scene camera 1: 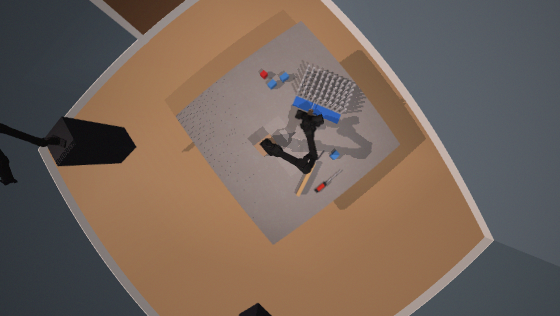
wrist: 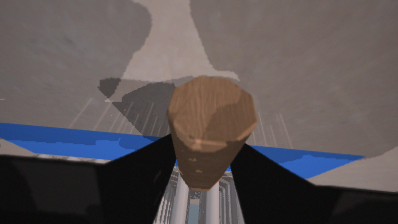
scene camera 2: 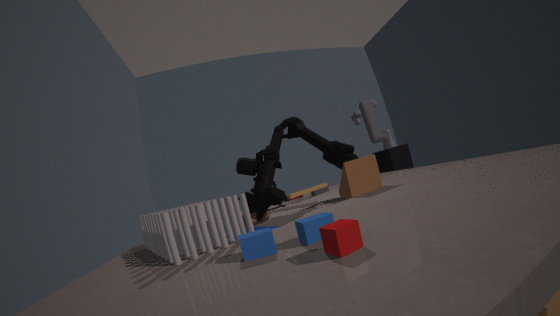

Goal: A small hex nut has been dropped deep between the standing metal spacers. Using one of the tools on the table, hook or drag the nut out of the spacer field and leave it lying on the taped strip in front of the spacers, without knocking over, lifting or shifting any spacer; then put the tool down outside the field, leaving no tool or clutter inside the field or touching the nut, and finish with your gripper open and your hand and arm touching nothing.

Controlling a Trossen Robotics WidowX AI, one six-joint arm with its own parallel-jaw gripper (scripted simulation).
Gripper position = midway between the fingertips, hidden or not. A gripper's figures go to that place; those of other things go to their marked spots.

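My gripper [scene camera 2: 254,221] is 77 cm from the lens. There is a red cube [scene camera 2: 342,237] at 32 cm from the lens, so the red cube is nearer to the lens than my gripper; of the things named here, the red cube is the nearest to the lens. A blue cube [scene camera 2: 307,228] sits 41 cm from the lens, and the marked spots on the red cube and the blue cube are 10 cm apart.
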